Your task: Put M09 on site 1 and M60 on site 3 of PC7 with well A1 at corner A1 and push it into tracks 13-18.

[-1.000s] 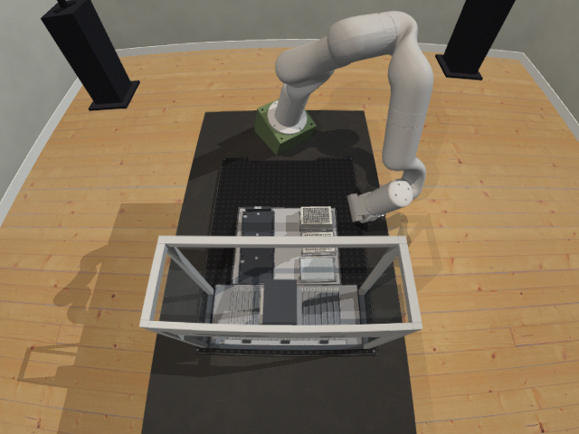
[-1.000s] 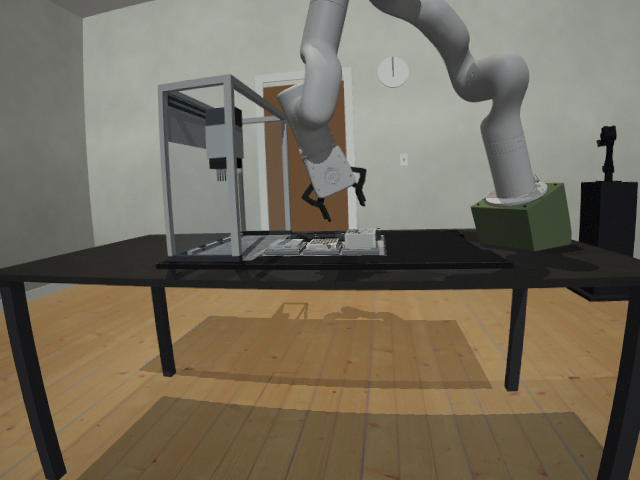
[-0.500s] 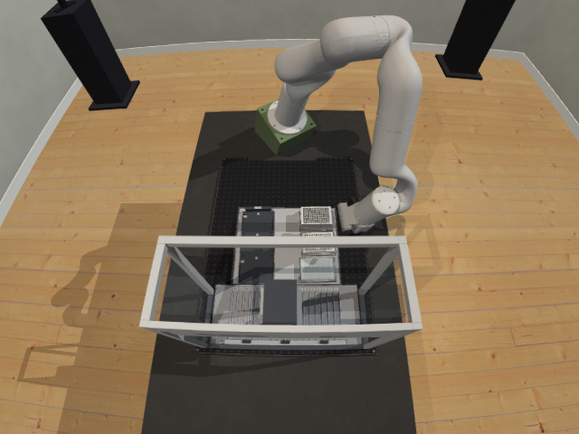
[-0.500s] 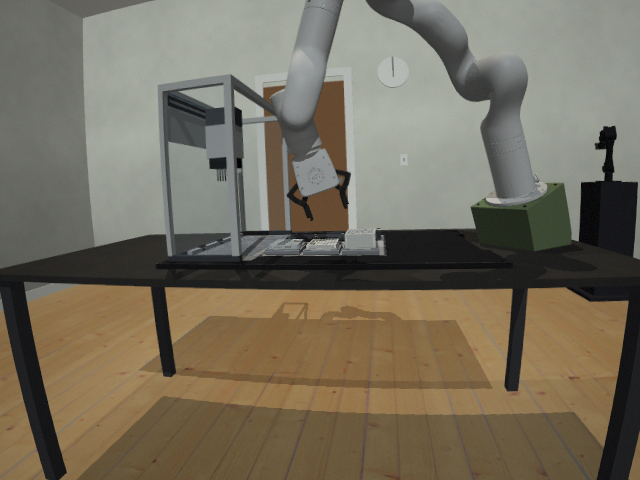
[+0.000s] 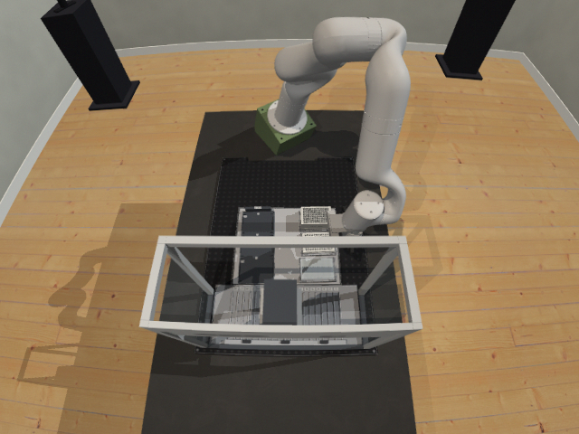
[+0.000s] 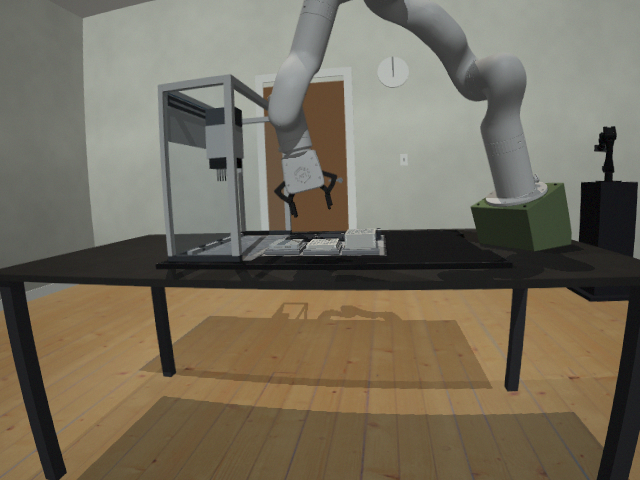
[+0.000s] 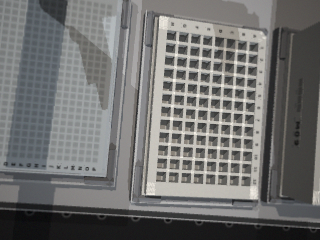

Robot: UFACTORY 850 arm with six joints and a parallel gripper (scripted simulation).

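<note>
The nest s3 is 12 cm below my hand, 10 cm ahead of it and 9 cm to the right of it. The rest, counted from my hand: plate carrier PC7: 33 cm to the right, 11 cm below, 1 cm behind; nest s1: 12 cm below, 12 cm behind, 9 cm to the right; nest S2: 12 cm below, 8 cm to the right, 1 cm behind.
</note>
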